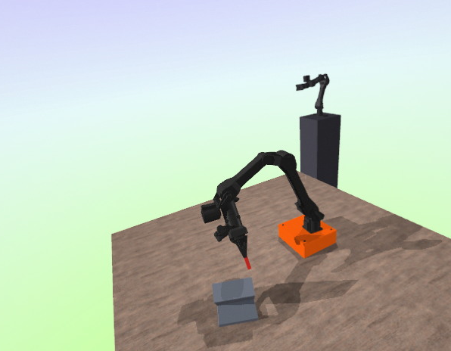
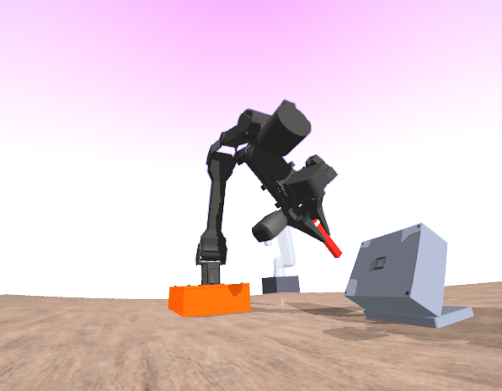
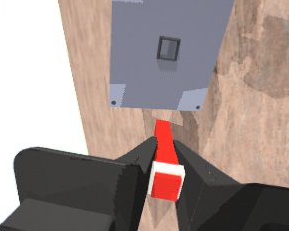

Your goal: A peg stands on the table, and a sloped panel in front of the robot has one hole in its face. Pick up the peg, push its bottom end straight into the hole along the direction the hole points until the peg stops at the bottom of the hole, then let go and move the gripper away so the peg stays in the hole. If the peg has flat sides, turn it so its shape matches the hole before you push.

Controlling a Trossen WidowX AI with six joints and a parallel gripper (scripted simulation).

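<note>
My gripper tip is 80 mm short of the sloped grey panel, 70 mm above it and 60 mm to the right of it. The rest, counted from my gripper tip: red square peg 10 mm to the right, 10 mm above.
</note>
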